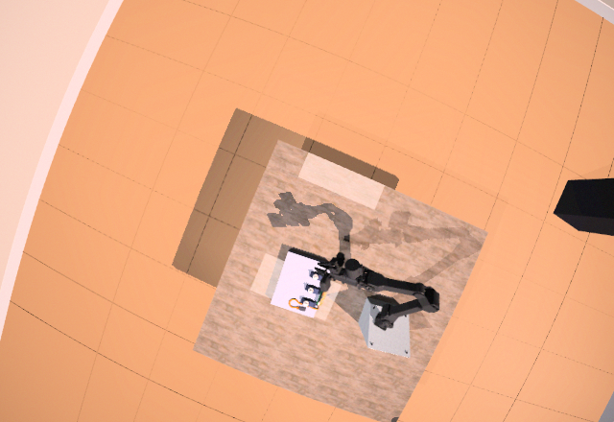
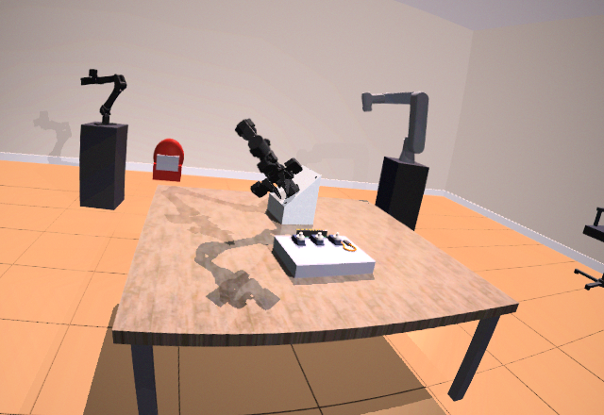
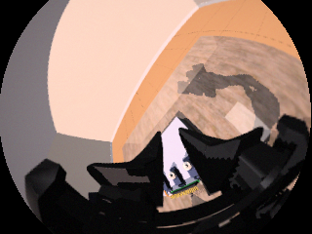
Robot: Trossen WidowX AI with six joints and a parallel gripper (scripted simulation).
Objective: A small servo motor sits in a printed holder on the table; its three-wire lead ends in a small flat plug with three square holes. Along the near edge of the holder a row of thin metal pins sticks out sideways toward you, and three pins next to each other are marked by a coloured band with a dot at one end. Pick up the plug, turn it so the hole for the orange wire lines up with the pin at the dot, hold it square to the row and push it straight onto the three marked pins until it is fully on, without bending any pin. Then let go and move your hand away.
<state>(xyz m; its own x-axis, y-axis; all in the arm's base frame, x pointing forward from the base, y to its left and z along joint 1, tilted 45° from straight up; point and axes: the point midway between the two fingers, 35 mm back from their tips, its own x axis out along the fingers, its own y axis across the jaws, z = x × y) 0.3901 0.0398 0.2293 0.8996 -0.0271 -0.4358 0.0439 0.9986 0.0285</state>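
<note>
Right now my gripper tip is 17 cm above the dark pin strip, 15 cm to the right of it and 13 cm past it.
</note>
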